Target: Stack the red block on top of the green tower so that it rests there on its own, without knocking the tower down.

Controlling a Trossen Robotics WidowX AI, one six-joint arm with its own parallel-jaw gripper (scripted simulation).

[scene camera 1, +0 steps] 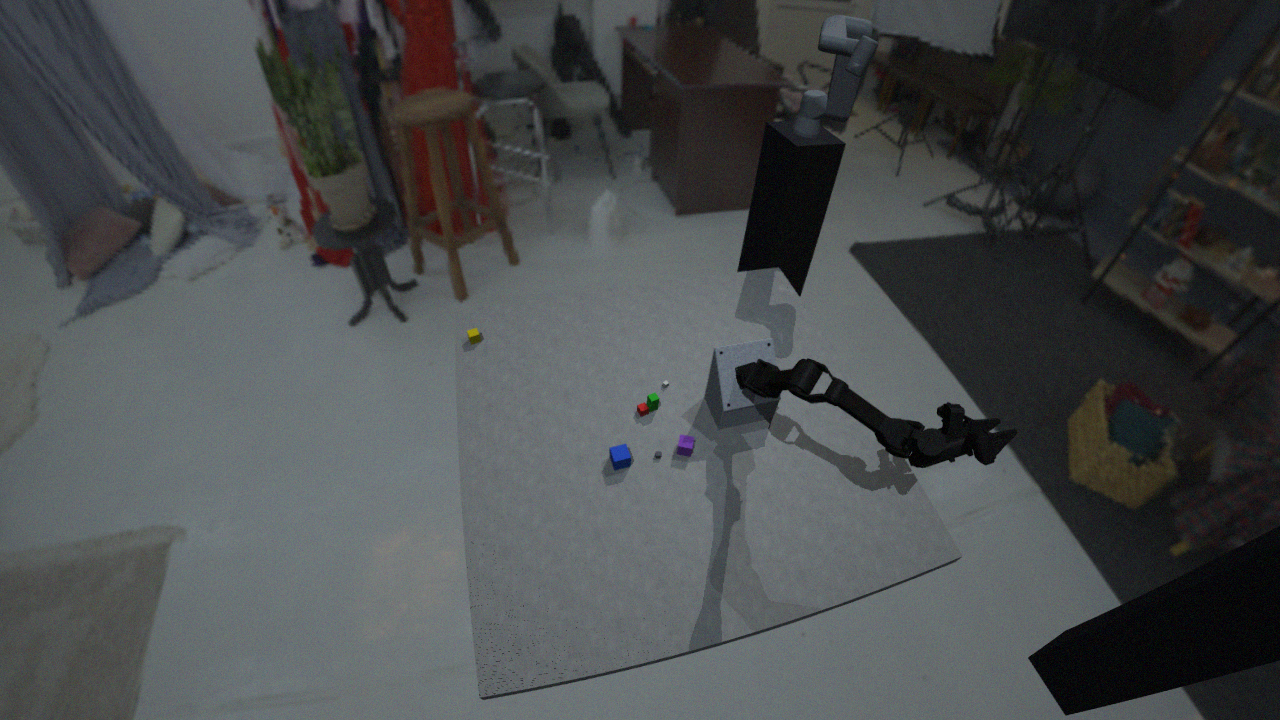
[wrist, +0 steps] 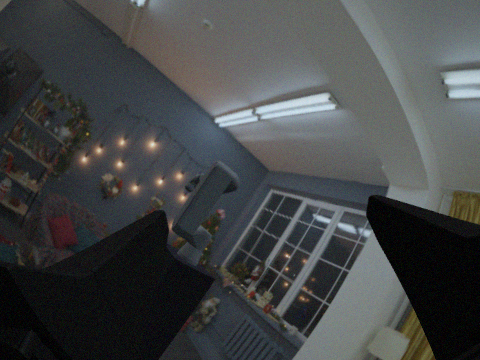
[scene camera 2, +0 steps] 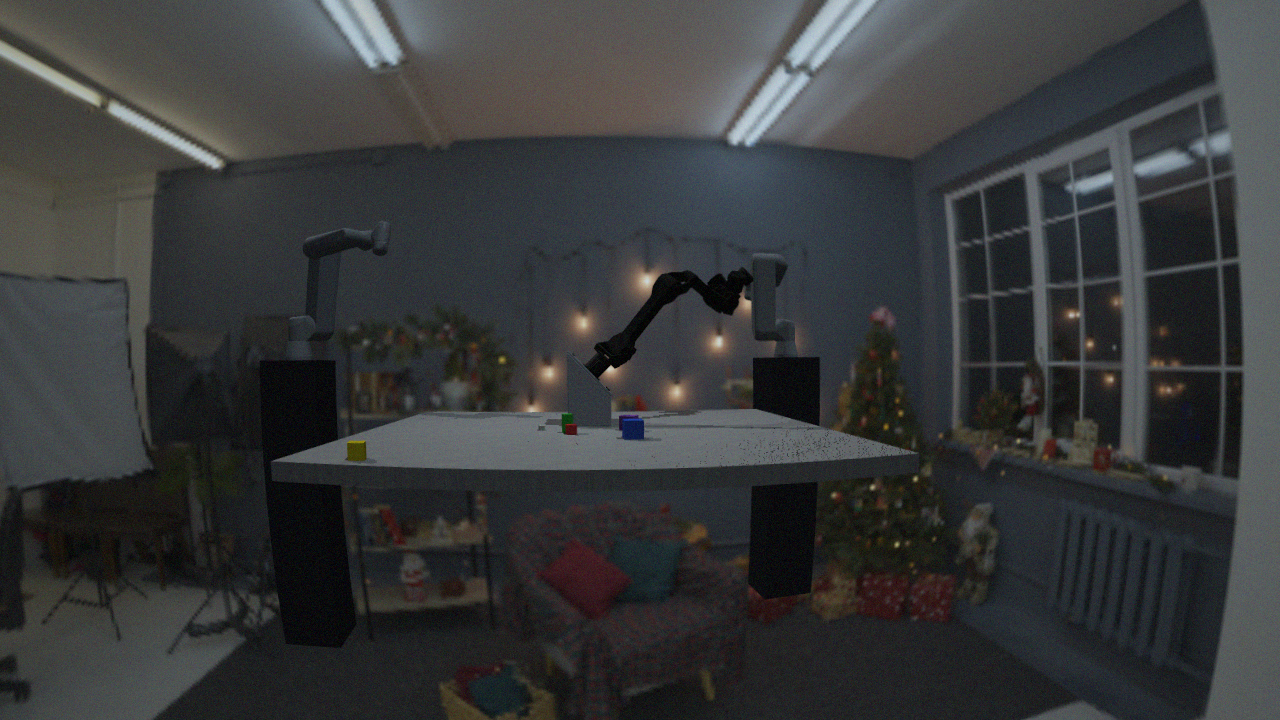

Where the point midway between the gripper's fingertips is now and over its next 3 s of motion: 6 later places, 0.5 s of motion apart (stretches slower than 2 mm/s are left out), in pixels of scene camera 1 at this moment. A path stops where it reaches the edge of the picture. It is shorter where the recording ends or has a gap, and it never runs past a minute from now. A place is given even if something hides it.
The gripper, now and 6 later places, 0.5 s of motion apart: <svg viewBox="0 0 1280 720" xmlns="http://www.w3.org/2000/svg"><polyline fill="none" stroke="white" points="1008,425 970,501 905,561 819,590 732,579 671,541 631,479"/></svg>
